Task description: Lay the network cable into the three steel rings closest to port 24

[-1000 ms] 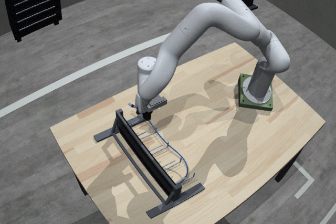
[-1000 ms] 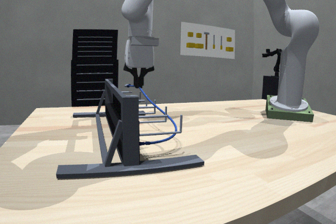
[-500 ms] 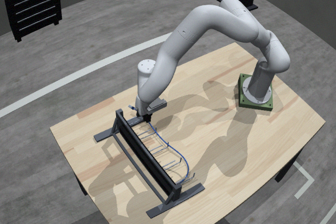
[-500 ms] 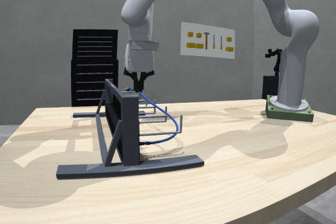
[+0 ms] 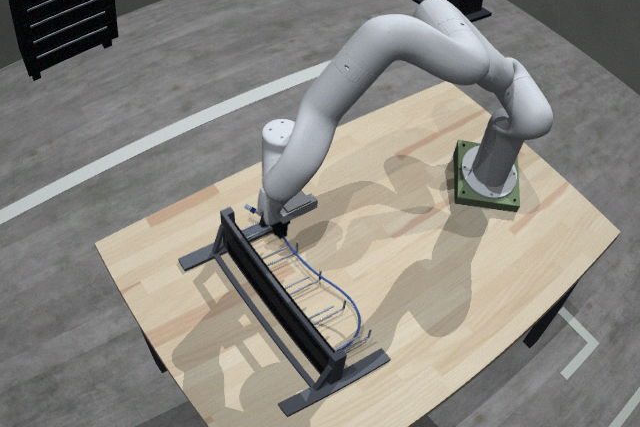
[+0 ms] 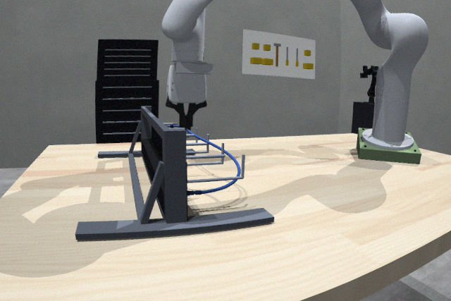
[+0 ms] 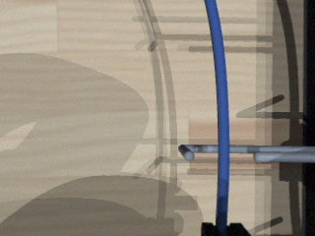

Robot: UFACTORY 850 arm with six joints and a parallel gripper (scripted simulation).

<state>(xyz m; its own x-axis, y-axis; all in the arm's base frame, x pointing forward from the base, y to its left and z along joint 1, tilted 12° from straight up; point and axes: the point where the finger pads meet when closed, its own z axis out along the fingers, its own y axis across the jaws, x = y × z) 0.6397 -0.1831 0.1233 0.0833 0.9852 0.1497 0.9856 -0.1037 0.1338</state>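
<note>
Right now my hand is 10 mm short of the free plug, 110 mm to the left of it and 20 mm above it. From my hand the other things lie so: dark grey patch panel (110 mm ahead, 140 mm to the left, 40 mm below).
</note>
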